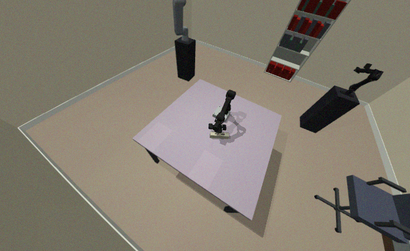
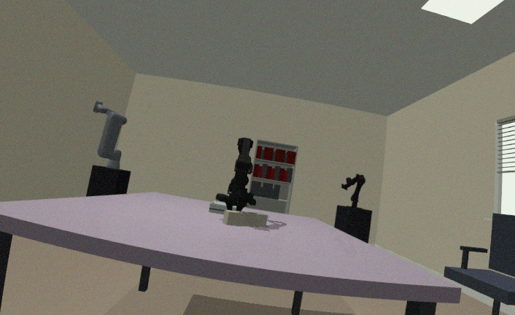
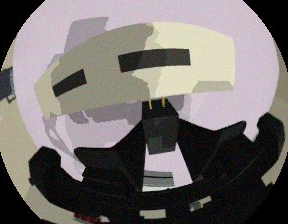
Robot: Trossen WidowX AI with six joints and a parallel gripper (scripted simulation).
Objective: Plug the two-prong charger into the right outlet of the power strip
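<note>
My gripper tip is 1 cm to the right of the two-prong charger, 1 cm below it and 1 cm short of it.
</note>
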